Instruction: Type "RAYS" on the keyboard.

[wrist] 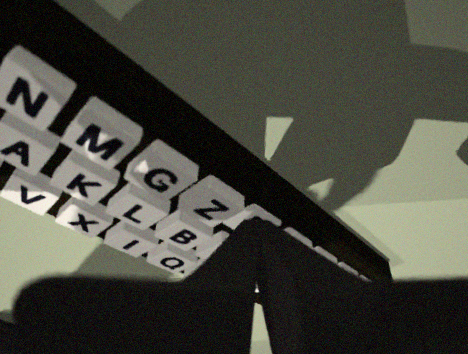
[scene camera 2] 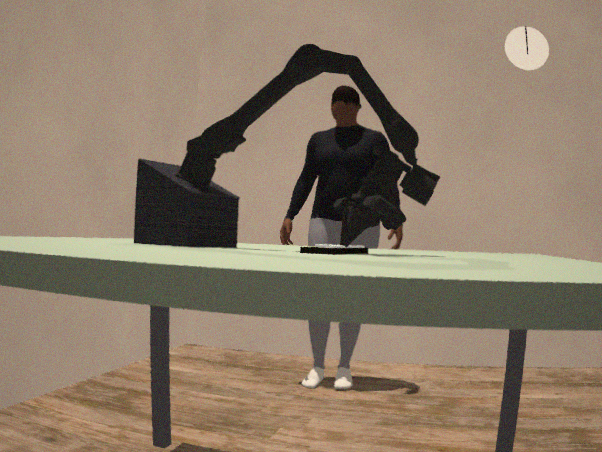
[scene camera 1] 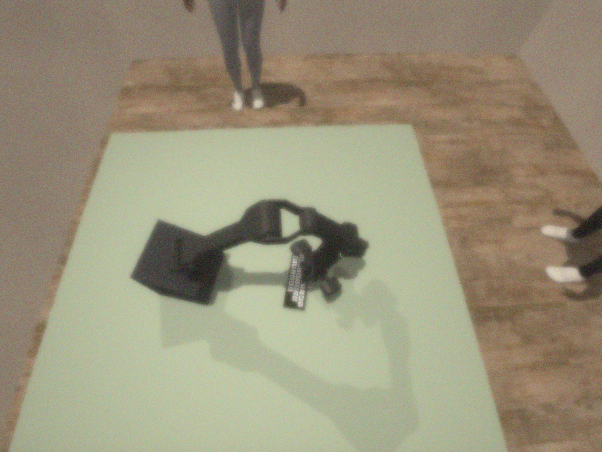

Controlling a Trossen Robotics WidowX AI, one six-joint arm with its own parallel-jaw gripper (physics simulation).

Labels:
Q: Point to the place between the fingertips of my gripper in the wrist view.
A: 254, 232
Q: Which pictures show my gripper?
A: The wrist view, scene camera 2 and scene camera 1: all of them.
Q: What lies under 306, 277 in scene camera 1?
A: My gripper.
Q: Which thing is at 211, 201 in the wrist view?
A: A z key.

